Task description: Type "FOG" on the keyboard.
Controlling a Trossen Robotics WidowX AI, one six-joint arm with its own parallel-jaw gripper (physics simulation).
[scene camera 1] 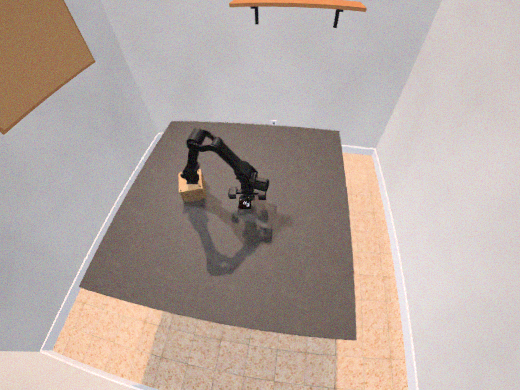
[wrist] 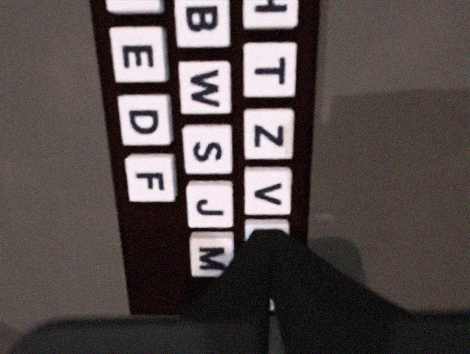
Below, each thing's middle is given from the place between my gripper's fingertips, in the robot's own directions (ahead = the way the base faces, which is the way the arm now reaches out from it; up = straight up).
I see the keyboard (wrist: 155, 236) 6 cm to the left of my hand, 2 cm behind it and 1 cm below it.
